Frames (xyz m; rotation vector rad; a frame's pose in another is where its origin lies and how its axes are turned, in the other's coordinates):
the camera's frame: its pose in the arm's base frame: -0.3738 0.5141 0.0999 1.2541 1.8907 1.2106
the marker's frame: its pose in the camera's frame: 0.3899 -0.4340 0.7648 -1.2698 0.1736 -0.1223
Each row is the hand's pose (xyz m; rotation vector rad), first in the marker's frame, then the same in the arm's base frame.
Working: the marker's frame: its pose in the arm's base frame: -0.0808 1.0902 -0.6125 0.3212 0.8486 1.9620

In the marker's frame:
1: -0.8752 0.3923 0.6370 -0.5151 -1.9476 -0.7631
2: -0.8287 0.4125 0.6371 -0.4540 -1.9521 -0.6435
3: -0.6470 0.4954 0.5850 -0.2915 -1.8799 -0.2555
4: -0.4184 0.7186 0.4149 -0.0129 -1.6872 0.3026
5: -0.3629 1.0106 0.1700 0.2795 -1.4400 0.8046
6: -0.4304 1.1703 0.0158 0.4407 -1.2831 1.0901
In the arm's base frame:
1: 0.4581 0.5014 0.2173 1.0660 -0.7319 0.4355
2: 0.4204 0.5343 0.2257 1.1584 -0.7054 0.5051
3: 0.2426 0.6390 0.2230 1.4108 -0.5996 0.7858
4: -0.1161 0.6879 0.2244 1.7855 -0.3580 1.2100
5: -0.4699 0.5365 0.2383 2.1452 -0.0441 1.5862
6: -0.6231 0.3624 0.2426 2.3578 0.1497 1.7864

